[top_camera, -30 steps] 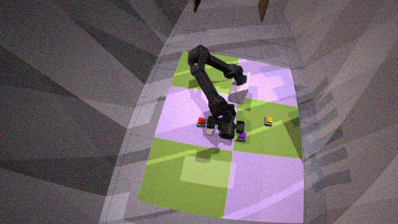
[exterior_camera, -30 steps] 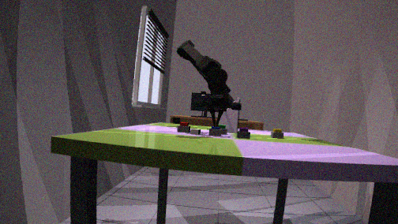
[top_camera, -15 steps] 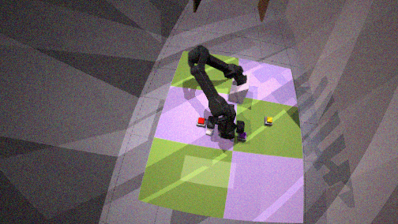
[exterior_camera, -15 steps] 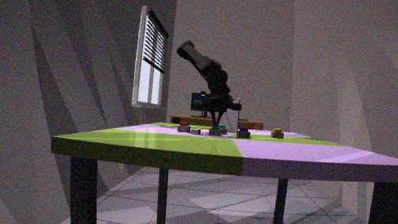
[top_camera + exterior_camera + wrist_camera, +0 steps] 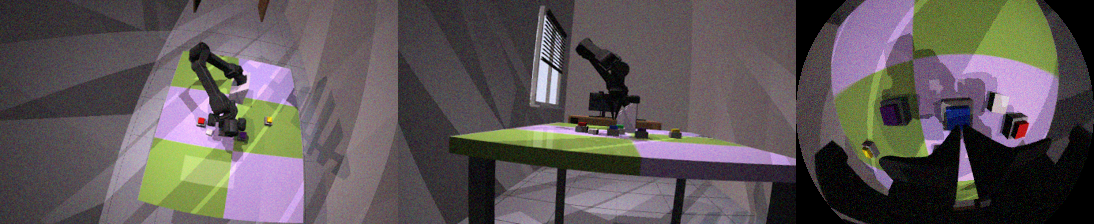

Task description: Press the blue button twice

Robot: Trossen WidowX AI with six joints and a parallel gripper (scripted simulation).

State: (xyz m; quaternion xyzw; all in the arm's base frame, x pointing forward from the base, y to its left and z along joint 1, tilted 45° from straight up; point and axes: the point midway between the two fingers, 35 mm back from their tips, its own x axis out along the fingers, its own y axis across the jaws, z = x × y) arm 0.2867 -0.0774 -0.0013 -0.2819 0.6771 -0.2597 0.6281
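Now: the blue button 30 mm below my gripper tip. From my gripper tip the other things lie so: green button 100 mm behind, 30 mm below, 20 mm to the left; then red button 130 mm to the right, 30 mm below, 30 mm behind.
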